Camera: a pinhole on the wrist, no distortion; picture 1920 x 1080 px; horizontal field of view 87.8 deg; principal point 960.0 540.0 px. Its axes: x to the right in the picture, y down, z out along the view. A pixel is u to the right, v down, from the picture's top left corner.
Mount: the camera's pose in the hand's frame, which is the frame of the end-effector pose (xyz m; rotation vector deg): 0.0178 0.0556 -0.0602 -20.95 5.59 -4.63
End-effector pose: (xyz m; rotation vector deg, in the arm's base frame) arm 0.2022 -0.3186 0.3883 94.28 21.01 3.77
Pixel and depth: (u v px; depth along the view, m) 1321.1 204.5 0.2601
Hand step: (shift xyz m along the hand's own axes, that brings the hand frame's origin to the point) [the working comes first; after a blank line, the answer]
In the camera's frame: 0.0941 -0.0875 0.2601

0.1344 0.0568 0.2055
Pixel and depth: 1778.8 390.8 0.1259
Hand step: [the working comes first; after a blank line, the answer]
In the camera's frame: 0.1033 -0.0188 0.1259

0.1330 0.0725 0.0553
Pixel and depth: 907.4 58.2 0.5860
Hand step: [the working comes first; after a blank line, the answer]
In the camera's frame: -0.0309 -0.2830 0.5860

0.0341 0.0018 0.5889
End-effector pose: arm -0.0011 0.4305 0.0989 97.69 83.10 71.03
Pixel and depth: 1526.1 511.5 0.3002
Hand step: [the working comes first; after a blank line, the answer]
In the camera's frame: 0.1704 -0.0086 0.3002

0.2192 0.1371 0.2081
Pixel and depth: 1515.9 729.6 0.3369
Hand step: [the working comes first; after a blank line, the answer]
In the camera's frame: 0.1877 0.0640 0.3369

0.2449 0.2159 0.2147
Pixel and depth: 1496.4 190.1 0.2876
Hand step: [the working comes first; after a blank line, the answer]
In the camera's frame: 0.1546 -0.1009 0.2876

0.1966 0.0482 0.2310
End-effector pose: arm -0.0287 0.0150 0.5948 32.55 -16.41 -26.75
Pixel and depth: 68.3 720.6 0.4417
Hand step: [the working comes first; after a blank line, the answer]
In the camera's frame: -0.3948 0.0800 0.4417

-0.3205 0.3239 0.3532
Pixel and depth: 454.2 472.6 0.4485
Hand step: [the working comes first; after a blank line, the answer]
In the camera's frame: -0.2274 -0.0303 0.4485

-0.1604 0.2075 0.3858
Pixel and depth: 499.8 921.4 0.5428
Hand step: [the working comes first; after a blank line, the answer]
In the camera's frame: -0.2504 0.2075 0.5428

-0.1584 0.4643 0.3896
